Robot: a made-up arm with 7 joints.
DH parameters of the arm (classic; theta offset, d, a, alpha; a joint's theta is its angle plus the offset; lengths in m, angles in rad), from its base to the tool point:
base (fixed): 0 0.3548 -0.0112 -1.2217
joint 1: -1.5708 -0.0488 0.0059 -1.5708
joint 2: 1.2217 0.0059 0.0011 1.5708
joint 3: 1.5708 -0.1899 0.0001 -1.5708
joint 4: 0 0.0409 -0.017 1.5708
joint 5: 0 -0.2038 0.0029 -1.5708
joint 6: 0 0.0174 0.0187 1.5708
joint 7: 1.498 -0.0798 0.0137 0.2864
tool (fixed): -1.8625 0.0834 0 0
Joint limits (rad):
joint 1: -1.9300..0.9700
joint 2: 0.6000..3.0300
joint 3: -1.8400..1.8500
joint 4: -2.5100..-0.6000
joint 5: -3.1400..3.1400
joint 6: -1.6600..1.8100
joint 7: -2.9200..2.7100
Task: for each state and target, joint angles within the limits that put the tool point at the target. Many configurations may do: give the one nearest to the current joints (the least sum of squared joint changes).
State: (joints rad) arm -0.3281 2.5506 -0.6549 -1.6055 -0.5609 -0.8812 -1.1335
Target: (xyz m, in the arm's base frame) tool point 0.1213 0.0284 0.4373
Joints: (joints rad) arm -0.3019 2.5685 -0.5039 -2.0902 -0.5029 -0.8213 -1.0655
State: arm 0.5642 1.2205 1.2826 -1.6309 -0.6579 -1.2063 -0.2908
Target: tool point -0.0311 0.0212 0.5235
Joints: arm 0.2201 1.8710 1.6271 -1.9282 -0.5824 -1.1495 -0.1746
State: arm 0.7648 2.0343 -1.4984 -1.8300 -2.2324 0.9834 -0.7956
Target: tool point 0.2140 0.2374 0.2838
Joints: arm -0.2468 1.6994 -0.7826 -1.2675 -2.3304 1.2102 -0.8210
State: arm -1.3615 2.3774 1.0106 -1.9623 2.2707 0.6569 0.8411
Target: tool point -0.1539 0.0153 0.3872
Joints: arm -1.6076 1.6887 1.4083 -2.5100 2.9736 0.6687 1.4393
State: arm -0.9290 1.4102 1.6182 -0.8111 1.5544 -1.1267 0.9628
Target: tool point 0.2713 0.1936 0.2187
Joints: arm -1.1135 0.6900 1.6562 -0.6000 1.5258 -0.8501 1.5639
